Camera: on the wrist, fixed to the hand. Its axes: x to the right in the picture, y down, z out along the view.
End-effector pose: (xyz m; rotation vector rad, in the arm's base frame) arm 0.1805 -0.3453 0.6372 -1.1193 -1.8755 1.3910
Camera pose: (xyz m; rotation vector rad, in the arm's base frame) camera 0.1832 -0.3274 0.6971 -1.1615 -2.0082 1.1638
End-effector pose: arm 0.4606 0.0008 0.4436 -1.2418 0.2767 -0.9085
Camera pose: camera 0.4248 -0.0300 0.4847 -1.3978 0.3720 -0.9901
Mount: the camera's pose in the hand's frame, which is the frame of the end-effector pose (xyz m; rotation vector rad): 0.0111 -0.0538 -0.0300 -0.1793 0.0561 -0.0626
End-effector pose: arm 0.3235 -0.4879 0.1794 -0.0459 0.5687 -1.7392
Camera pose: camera 0.2619 -0.4805 0.1713 -0.1428 0.7707 -1.7503
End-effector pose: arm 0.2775 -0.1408 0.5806 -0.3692 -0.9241 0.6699
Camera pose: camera 0.3269 -0.1736 0.6007 -0.5138 -0.9411 0.5183
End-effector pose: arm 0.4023 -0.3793 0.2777 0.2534 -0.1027 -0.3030
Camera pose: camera 0.4018 -0.4254 0.2354 0.0872 -0.0119 -0.3648
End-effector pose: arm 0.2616 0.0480 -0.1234 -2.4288 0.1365 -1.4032
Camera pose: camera 0.2372 0.0888 -0.0827 -2.5583 0.2097 -1.5480
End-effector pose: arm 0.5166 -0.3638 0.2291 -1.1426 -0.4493 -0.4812
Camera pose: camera 0.4975 -0.4113 0.2650 -1.2869 -0.3999 -0.6162
